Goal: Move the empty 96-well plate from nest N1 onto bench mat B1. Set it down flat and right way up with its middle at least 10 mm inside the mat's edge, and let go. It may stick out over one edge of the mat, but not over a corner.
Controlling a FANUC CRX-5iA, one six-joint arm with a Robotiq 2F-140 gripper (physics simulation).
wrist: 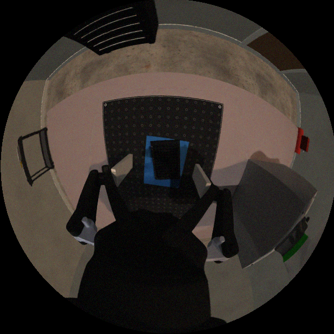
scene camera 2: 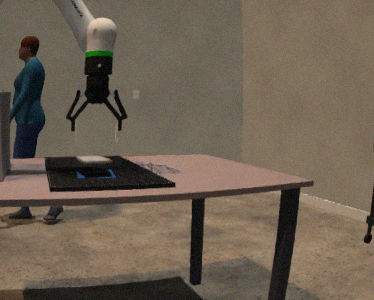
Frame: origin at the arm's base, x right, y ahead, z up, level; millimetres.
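Seen in the pictures: gripper, fingertip midpoint: (scene camera 2: 95,142).
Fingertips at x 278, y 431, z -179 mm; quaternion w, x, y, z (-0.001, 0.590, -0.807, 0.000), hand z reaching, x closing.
A point is followed by its place in that frame.
A dark rectangular plate (wrist: 166,159) shows in the wrist view, flat, with blue around it. The blue sheet (scene camera 2: 111,175) {y 466, x 317, z -282 mm} (wrist: 150,178) lies on the black perforated board. A pale flat slab (scene camera 2: 94,159) {y 545, x -32, z -276 mm} shows behind and above the blue in the scene view; I cannot tell whether it is the plate. Which piece is nest N1 and which is mat B1 is not clear. My gripper (scene camera 2: 97,132) (wrist: 162,165) is wide open and empty, fingers pointing down. It hangs well above the slab, its fingertips on either side of the plate in the wrist view.
The black board (scene camera 2: 150,181) {y 549, x 428, z -288 mm} (wrist: 120,120) lies on the pinkish table (scene camera 2: 225,172) {y 920, x 343, z -301 mm} (wrist: 75,125). A large grey box (scene camera 2: 4,135) {y 133, x 105, z -158 mm} (wrist: 272,200) stands beside the board. A person (scene camera 2: 31,100) stands behind the table at the left. Walls and floor lie around it.
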